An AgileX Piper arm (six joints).
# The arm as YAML. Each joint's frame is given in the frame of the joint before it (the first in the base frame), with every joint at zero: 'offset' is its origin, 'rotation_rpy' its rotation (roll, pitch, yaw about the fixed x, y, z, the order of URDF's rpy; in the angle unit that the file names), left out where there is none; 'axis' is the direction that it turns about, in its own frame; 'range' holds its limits. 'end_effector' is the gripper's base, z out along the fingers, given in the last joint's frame.
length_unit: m
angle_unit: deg
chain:
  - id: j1
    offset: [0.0, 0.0, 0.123]
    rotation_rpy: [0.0, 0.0, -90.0]
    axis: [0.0, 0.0, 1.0]
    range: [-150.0, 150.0]
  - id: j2
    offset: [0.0, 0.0, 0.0]
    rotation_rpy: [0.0, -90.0, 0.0]
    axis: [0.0, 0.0, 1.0]
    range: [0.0, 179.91]
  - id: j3
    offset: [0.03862, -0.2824, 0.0]
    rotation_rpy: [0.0, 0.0, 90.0]
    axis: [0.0, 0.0, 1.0]
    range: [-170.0, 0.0]
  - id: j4
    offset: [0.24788, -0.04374, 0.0]
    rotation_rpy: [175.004, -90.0, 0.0]
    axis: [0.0, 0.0, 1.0]
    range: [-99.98, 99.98]
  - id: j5
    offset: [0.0, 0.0, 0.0]
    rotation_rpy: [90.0, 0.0, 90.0]
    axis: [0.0, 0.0, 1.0]
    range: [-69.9, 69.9]
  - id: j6
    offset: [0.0, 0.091, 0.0]
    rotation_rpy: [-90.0, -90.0, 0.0]
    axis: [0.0, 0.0, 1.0]
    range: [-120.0, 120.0]
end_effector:
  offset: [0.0, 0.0, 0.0]
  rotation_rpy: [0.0, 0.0, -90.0]
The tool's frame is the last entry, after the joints.
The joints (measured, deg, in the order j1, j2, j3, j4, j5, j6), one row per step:
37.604, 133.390, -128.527, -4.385, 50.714, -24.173
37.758, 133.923, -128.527, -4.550, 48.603, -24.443
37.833, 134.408, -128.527, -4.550, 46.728, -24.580
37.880, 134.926, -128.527, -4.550, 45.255, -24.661
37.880, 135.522, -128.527, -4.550, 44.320, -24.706
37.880, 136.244, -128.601, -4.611, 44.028, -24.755
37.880, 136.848, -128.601, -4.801, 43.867, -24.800
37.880, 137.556, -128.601, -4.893, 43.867, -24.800
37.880, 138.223, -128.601, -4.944, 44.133, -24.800
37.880, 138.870, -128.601, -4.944, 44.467, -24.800
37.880, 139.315, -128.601, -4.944, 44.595, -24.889
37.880, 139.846, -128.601, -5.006, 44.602, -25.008
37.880, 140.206, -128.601, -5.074, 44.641, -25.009
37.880, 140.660, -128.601, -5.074, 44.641, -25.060
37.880, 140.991, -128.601, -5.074, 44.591, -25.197
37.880, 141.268, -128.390, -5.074, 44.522, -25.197
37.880, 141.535, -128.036, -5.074, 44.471, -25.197
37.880, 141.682, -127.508, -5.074, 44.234, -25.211
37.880, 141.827, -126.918, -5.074, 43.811, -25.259
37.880, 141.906, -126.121, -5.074, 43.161, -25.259
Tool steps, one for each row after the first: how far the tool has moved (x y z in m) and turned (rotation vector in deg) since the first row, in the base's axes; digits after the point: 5 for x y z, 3 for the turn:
0.00214, 0.00342, -0.00278, 0.683, -1.438, 0.524
0.00422, 0.00613, -0.00534, 1.454, -2.582, 0.847
0.00612, 0.00832, -0.00863, 1.992, -3.362, 1.068
0.00790, 0.00982, -0.01324, 2.175, -3.643, 1.174
0.00939, 0.01092, -0.01937, 1.884, -3.413, 1.240
0.01056, 0.01159, -0.02492, 1.441, -3.190, 1.306
0.01163, 0.01229, -0.03167, 0.940, -2.681, 1.319
0.01231, 0.01272, -0.03832, 0.334, -1.971, 1.309
0.01282, 0.01307, -0.04486, -0.261, -1.192, 1.288
0.01322, 0.01337, -0.04925, -0.657, -0.768, 1.350
0.01383, 0.01376, -0.05434, -1.095, -0.417, 1.453
0.01422, 0.01396, -0.05783, -1.391, -0.141, 1.461
0.01466, 0.01430, -0.06219, -1.692, 0.204, 1.506
0.01502, 0.01458, -0.06533, -1.934, 0.383, 1.620
0.01508, 0.01464, -0.06906, -2.186, 0.718, 1.630
0.01493, 0.01453, -0.07347, -2.530, 1.173, 1.641
0.01462, 0.01432, -0.07748, -2.799, 1.520, 1.678
0.01436, 0.01418, -0.08162, -3.009, 1.757, 1.756
0.01397, 0.01395, -0.08600, -3.139, 1.945, 1.816

